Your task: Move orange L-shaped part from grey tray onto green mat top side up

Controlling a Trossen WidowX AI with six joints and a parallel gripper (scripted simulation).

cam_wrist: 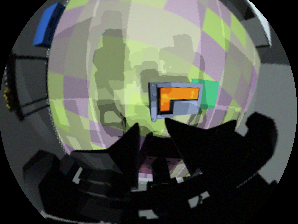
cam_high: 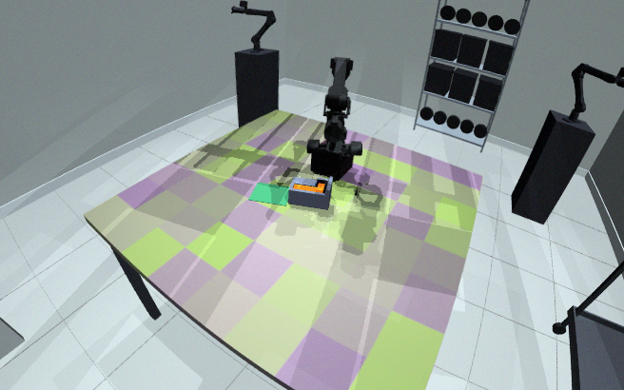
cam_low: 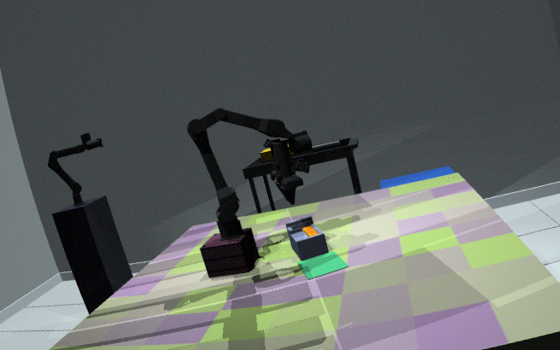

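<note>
Now: gripper tip 30 mm short of the orange L-shaped part, 60 mm to the left of it and 100 mm above it. Round my gripper tip: green mat: 90 mm ahead, 220 mm to the right, 160 mm below.
</note>
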